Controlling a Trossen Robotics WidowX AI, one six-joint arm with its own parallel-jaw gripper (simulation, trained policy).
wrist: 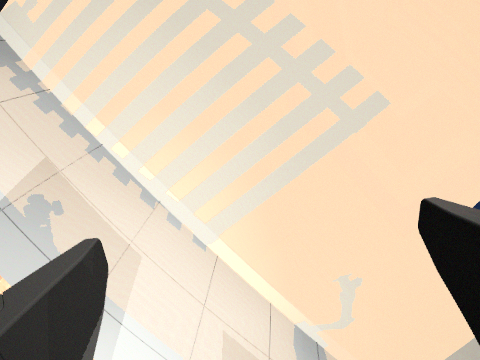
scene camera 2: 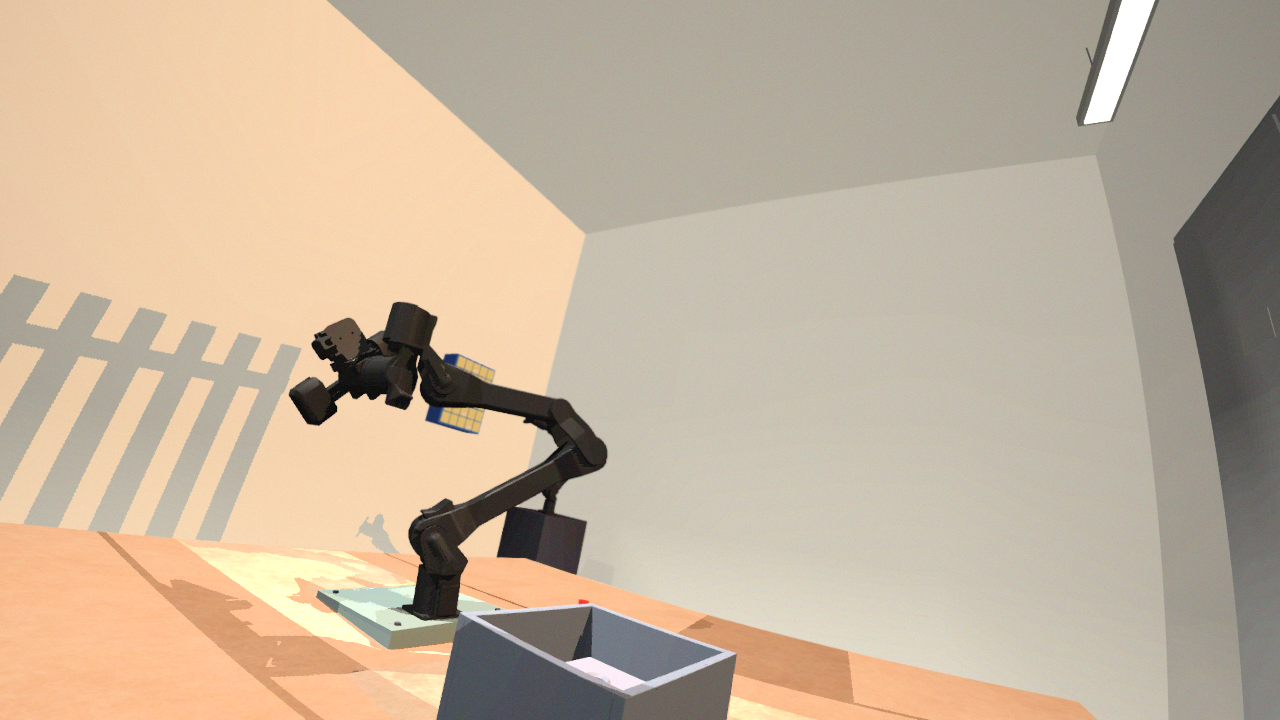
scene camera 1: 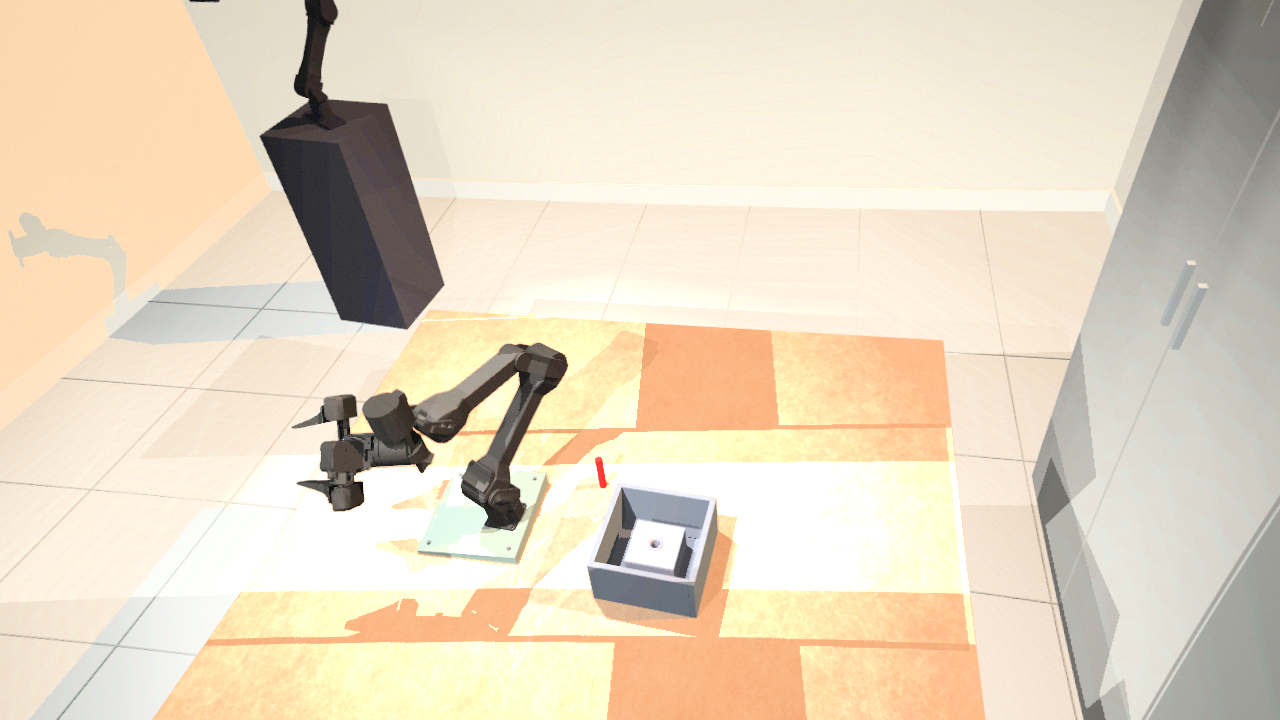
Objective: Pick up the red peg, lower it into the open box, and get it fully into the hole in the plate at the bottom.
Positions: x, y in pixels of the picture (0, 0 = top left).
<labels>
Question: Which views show my gripper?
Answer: The wrist view, scene camera 2 and scene camera 1: all of them.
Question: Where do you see a grey box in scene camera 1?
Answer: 610, 580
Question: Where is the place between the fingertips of my gripper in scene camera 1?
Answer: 295, 455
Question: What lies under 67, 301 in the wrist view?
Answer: My gripper.
</labels>
